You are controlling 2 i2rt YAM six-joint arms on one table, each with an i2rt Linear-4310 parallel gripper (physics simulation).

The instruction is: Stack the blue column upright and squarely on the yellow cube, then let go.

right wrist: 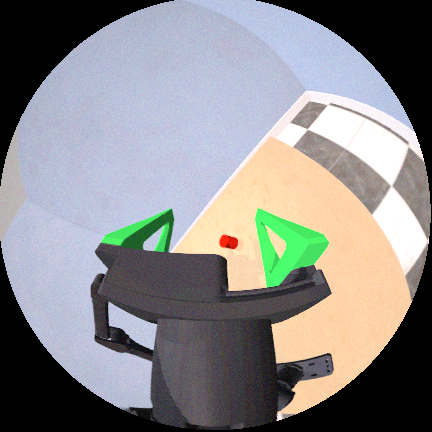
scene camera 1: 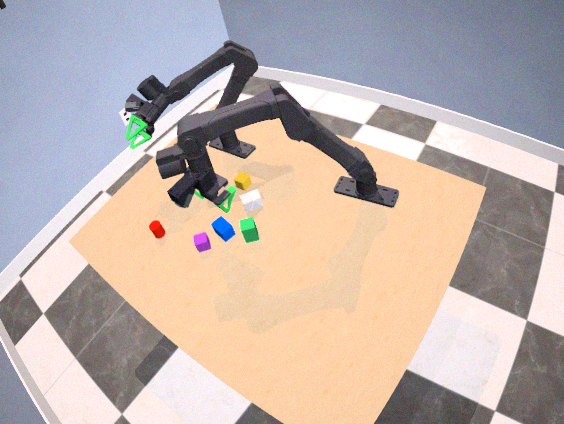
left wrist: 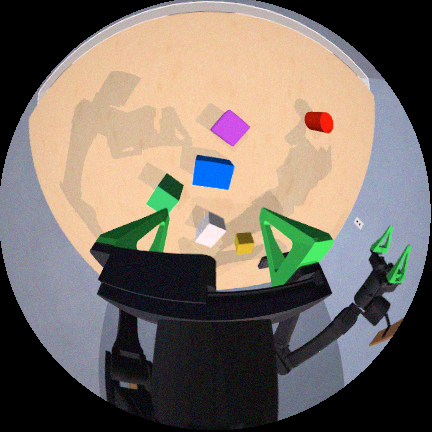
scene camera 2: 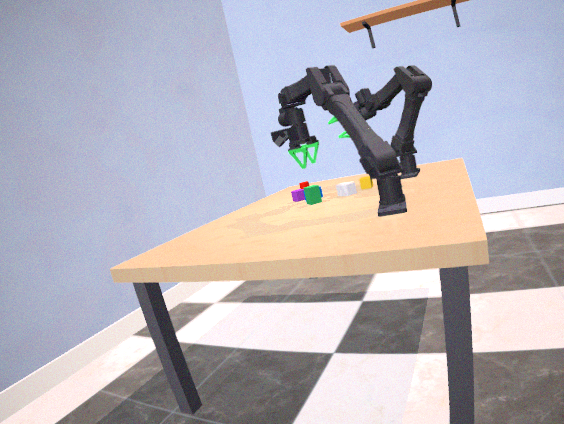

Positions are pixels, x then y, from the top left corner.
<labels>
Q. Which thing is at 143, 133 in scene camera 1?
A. My right gripper.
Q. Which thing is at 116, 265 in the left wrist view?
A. My left gripper.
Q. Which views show my left gripper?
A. Scene camera 1, the left wrist view and scene camera 2 only.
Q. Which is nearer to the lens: the green cube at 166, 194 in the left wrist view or the white cube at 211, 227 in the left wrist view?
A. The green cube.
</labels>
